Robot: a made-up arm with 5 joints. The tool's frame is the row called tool.
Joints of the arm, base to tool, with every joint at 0 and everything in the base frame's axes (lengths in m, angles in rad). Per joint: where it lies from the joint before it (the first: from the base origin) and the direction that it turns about. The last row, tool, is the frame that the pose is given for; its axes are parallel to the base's.
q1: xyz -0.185 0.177 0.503 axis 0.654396 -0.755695 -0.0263
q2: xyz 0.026 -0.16 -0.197 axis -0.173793 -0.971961 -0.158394
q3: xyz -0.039 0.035 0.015 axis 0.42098 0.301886 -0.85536
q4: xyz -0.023 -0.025 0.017 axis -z
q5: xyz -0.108 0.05 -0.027 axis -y
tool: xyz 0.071 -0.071 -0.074
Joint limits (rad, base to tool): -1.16..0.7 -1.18..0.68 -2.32..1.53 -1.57..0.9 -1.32..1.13
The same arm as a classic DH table. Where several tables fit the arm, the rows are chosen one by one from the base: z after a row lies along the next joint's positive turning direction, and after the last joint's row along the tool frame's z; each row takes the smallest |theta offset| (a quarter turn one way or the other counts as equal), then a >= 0, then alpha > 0; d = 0 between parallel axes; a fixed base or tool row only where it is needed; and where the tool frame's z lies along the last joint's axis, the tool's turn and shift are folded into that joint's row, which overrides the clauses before.
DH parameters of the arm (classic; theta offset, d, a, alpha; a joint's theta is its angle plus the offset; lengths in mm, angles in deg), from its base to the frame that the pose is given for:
base (fixed): 40.89 496.3 -24 91.51
q1: -79.52 -207 174.6 51.32
q2: -73.61 116.4 37.5 -103.36
q3: 45.05 -91.2 -6.9 31.2
q4: -54.36 64.9 108 90
q5: 0 21 -71 90
tool (fixed): 180 -74 0 0
Joint limits (deg, base to tool): -66.46..40.11 -67.61..38.96 -132.93..87.66 -89.95..51.57 -75.63..64.74

